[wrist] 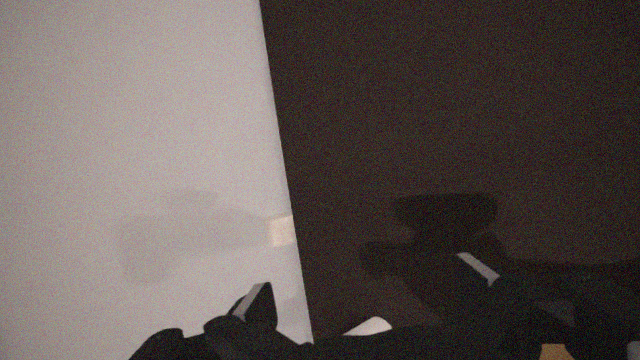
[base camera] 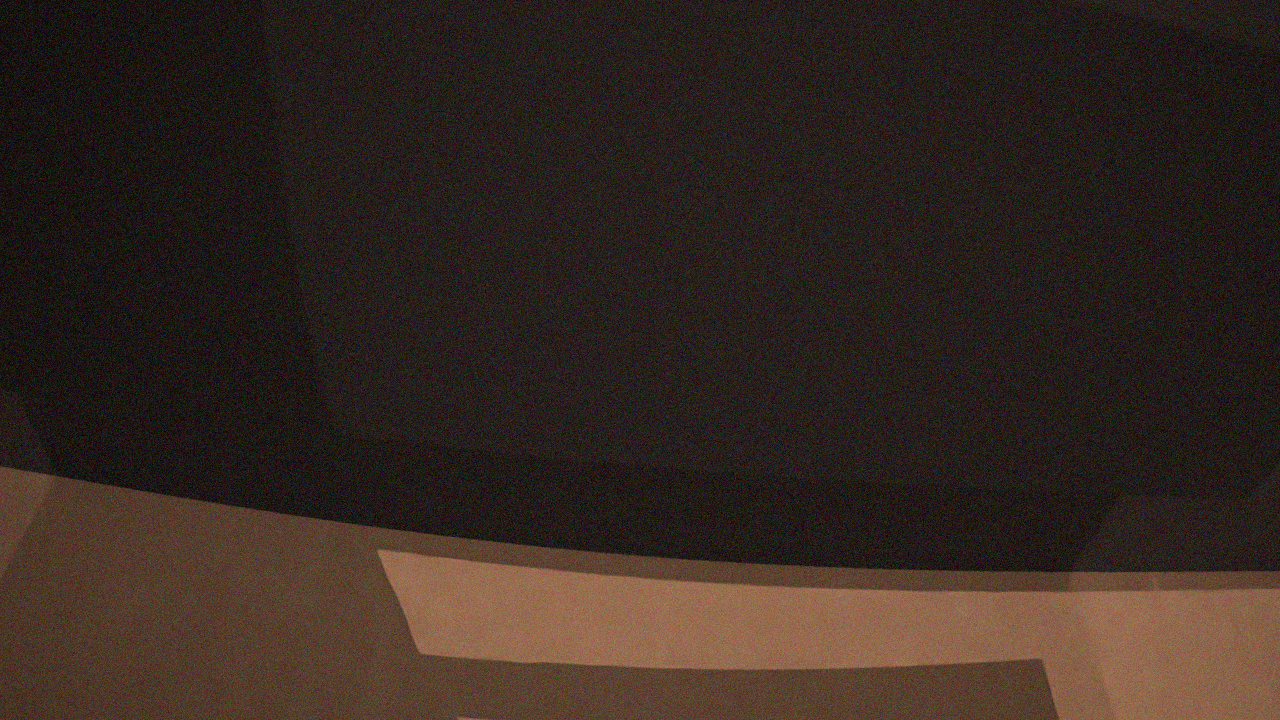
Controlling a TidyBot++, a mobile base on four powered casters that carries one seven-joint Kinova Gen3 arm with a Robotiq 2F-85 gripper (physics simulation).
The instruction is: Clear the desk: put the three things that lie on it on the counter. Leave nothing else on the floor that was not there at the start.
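Places are measured from the arm's base along level axes (x back, y right, z up), in metres.
Where they show: gripper, between the fingertips: (wrist: 362,288).
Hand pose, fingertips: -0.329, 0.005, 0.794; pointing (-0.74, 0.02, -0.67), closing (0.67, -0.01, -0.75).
Each offset is from my fingertips to the top centre of the thing, as dx, dy, dz. "pt": to the spot under its first point. Level surfaces: height alone.
My gripper (wrist: 362,288) is open, with nothing between its fingers, low in the wrist view. It is over a dark flat top @(dz -0.281) (wrist: 450,100); whether this is the desk or the counter I cannot tell. A white object @(pt -0.279, -0.202, -0.244) (wrist: 368,326) with a rounded edge shows at the bottom, mostly hidden by the gripper. A small pale patch @(pt -0.513, -0.050, -0.248) (wrist: 281,231) shows against the light grey surface at the dark top's left edge; what it is I cannot tell. The base camera view does not show the gripper or the things on the desk.
A light grey surface (wrist: 125,100) borders the dark top on the left. An orange-brown bit @(pt -0.009, -0.170, -0.260) (wrist: 555,351) shows at the bottom right. In the base camera view a large dark face @(pt +0.069, +0.021, -0.956) (base camera: 671,268) fills the upper part, above brown floor @(dz -1.191) (base camera: 716,626) with lit and shadowed areas.
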